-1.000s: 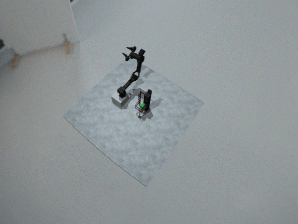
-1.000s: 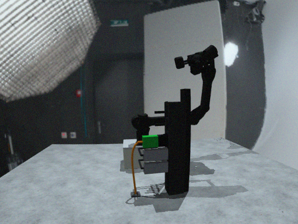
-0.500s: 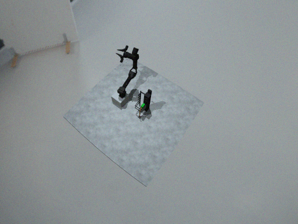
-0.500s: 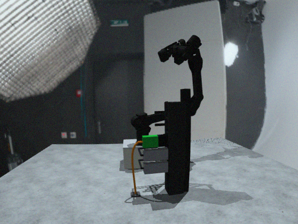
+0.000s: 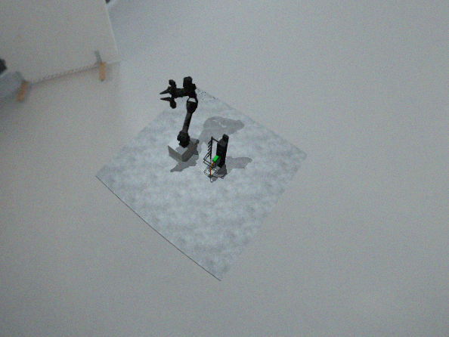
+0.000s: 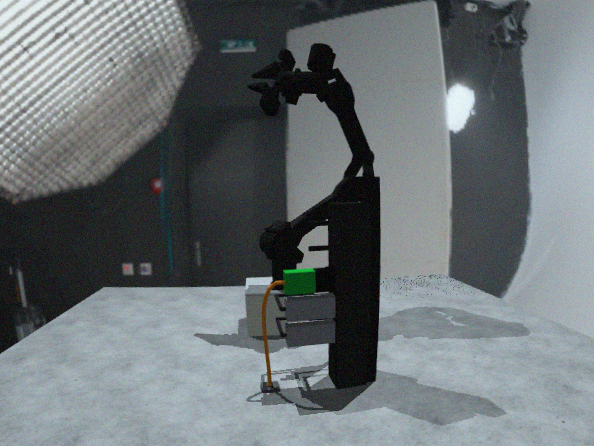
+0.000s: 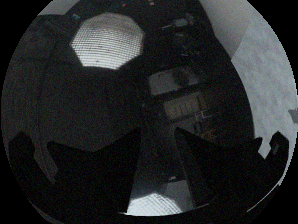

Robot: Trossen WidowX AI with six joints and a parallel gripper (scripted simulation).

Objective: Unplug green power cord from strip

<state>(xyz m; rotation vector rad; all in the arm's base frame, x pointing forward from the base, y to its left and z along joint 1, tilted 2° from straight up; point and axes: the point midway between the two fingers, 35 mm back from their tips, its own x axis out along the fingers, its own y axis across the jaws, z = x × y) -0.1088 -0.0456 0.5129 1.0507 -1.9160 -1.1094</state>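
My gripper tip is 43 cm above the green plug, 41 cm short of it and 11 cm to the right of it. Also, from my gripper tip: black power strip: 47 cm below, 41 cm ahead, 18 cm to the left.
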